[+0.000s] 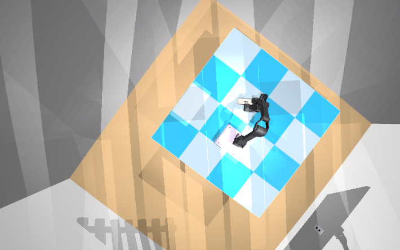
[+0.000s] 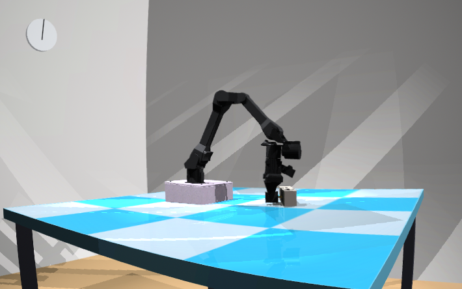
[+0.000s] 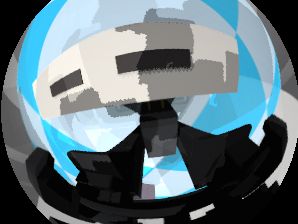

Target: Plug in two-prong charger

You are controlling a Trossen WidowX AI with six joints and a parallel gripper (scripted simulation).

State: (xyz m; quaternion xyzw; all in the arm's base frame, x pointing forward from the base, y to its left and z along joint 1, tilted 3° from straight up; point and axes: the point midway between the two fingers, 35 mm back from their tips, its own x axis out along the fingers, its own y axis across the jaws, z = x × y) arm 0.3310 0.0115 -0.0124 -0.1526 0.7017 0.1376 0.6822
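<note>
The dark charger is 20 mm ahead of my gripper tip, 10 mm to the left of it and 10 mm above it.
</note>
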